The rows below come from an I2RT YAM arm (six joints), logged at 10 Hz.
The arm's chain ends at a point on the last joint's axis. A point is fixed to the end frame.
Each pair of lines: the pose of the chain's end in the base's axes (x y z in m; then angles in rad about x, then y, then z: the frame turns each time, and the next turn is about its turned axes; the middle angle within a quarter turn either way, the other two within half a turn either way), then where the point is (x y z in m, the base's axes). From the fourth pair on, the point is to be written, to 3 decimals.
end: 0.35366 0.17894 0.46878 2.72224 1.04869 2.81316
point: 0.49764 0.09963 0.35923
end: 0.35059 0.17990 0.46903 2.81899 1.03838 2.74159
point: 0.49426 0.10881 0.35359
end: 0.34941 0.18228 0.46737 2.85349 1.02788 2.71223
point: 0.49216 0.11387 0.34921
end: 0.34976 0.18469 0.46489 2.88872 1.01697 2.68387
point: 0.492 0.119 0.344
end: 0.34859 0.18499 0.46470 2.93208 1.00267 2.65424
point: 0.489 0.123 0.340
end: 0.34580 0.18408 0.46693 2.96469 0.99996 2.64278
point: 0.486 0.126 0.340
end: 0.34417 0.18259 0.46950 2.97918 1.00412 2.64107
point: 0.485 0.127 0.343
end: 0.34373 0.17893 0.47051 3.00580 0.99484 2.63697
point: 0.483 0.126 0.341
